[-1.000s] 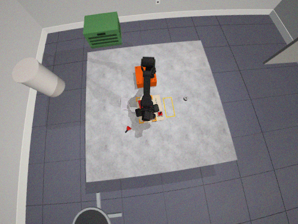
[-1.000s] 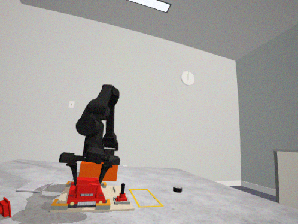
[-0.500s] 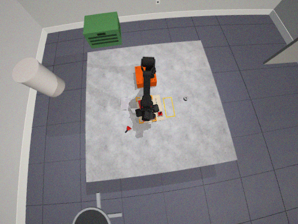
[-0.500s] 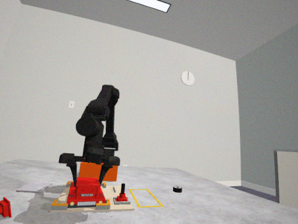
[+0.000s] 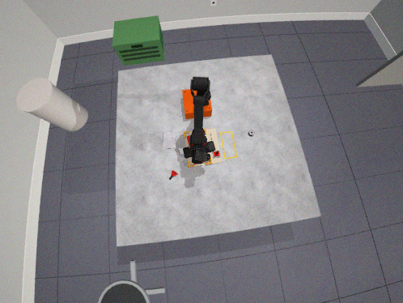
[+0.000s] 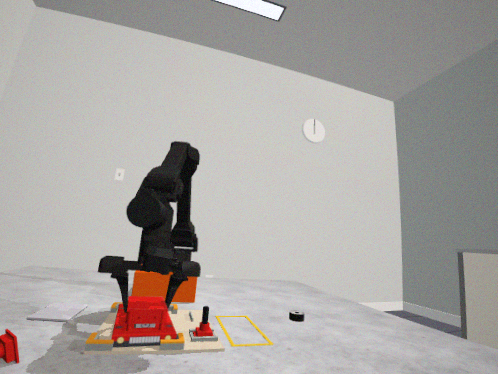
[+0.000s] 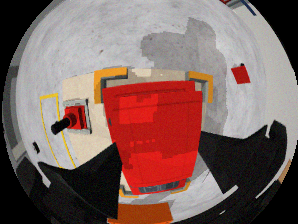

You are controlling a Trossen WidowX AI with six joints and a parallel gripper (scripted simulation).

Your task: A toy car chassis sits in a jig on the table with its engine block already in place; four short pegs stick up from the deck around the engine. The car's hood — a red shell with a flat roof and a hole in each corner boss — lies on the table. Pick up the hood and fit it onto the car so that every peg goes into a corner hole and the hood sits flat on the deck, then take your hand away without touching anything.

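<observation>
Now: the red hood 1 cm above my gripper tip. Round my gripper tip: grey engine block 2 cm below, 1 cm to the left, 1 cm behind.
</observation>
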